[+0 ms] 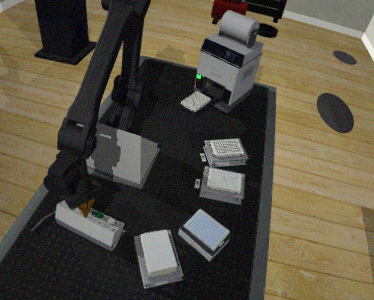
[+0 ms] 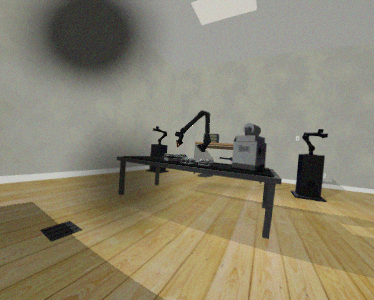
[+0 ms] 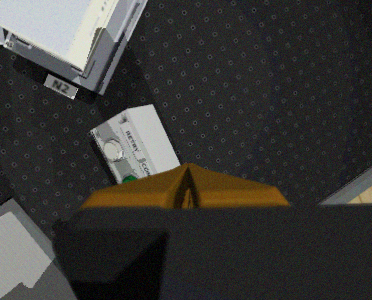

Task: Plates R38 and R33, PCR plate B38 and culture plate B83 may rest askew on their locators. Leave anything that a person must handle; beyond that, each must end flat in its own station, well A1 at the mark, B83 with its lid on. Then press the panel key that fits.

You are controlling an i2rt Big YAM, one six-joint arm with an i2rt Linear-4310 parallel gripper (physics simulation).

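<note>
My gripper (image 1: 86,209) (image 2: 178,144) (image 3: 188,172) is shut and empty. Its orange tips are at the left part of the button panel (image 1: 89,229) (image 3: 159,134) and hide part of its button row; contact cannot be told. A green button (image 1: 98,215) (image 3: 130,178) and a white button (image 3: 112,150), beside the word RETRY, show. A white plate (image 1: 159,252) (image 3: 45,25) sits on the locator labelled N2 (image 3: 61,86). A bluish plate (image 1: 206,228) sits on a turned locator beside it. Two white well plates (image 1: 226,180) (image 1: 227,147) sit on locators further back. Plate names are not readable.
A grey-white machine (image 1: 227,70) with a roll on top and a green light stands at the back; a white well plate (image 1: 196,101) lies at its opening. A pale slanted box (image 1: 125,155) (image 3: 22,255) stands between the arm base and the panel. A cable leaves the panel's left end.
</note>
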